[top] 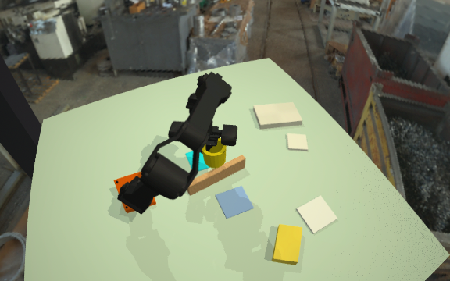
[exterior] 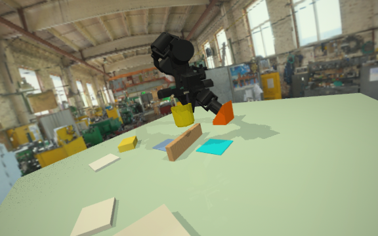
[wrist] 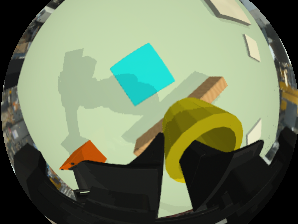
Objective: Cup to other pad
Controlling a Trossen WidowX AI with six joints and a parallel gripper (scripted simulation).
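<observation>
The cyan pad lies 10 mm ahead of my gripper tip, 70 mm to the left of it and 120 mm below it. From my gripper tip the other things lie so: light blue pad (40 mm ahead, 130 mm to the right, 120 mm below); then yellow cup (20 mm ahead, 20 mm to the right); then wooden bar (20 mm ahead, 30 mm to the right, 100 mm below).
</observation>
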